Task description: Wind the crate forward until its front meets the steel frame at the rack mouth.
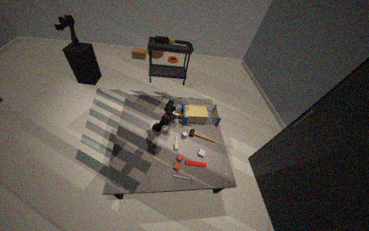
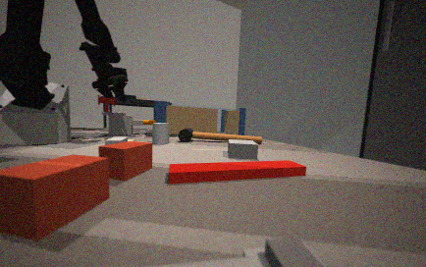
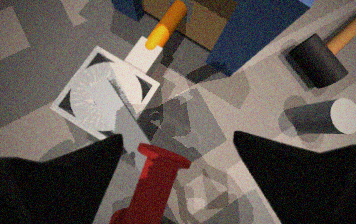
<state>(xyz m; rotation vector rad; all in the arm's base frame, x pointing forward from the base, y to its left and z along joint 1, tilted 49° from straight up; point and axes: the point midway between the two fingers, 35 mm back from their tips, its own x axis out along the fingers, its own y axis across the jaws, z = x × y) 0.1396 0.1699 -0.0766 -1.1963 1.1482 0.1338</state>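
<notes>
Now: the red knob 4 cm behind my gripper tip, 1 cm to the right of it and 1 cm below it. From my gripper tip the other things lie so: winch handle (4 cm below, 3 cm to the left, 3 cm behind); grey winch (11 cm below, 8 cm to the left, 3 cm behind); blue frame (15 cm ahead, 11 cm to the left, 4 cm below).
</notes>
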